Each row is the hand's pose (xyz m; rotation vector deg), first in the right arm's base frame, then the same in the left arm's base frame.
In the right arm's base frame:
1: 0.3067 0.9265 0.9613 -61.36 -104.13 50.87
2: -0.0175 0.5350 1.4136 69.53 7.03 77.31
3: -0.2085 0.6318 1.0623 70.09 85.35 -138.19
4: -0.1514 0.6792 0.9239 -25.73 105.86 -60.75
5: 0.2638 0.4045 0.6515 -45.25 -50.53 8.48
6: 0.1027 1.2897 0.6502 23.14 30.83 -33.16
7: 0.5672 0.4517 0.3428 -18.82 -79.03 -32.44
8: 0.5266 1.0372 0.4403 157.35 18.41 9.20
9: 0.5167 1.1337 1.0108 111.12 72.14 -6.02
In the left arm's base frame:
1: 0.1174 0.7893 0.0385 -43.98 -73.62 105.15
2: 0.2030 0.7362 0.7114 57.41 62.76 62.35
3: -0.1280 0.5627 0.5394 10.64 44.13 -157.13
4: -0.1556 0.5184 0.3913 -85.17 100.59 -77.93
5: 0.2008 0.1893 0.0967 -63.33 -24.43 53.07
6: -0.3290 0.8427 -0.2226 -26.00 50.63 -28.74
7: 0.3079 0.0684 -0.3076 -39.37 -57.94 14.07
8: 0.0481 0.5714 -0.4904 117.24 46.66 -30.32
9: 0.2125 1.0056 -0.1450 67.02 93.42 -46.00

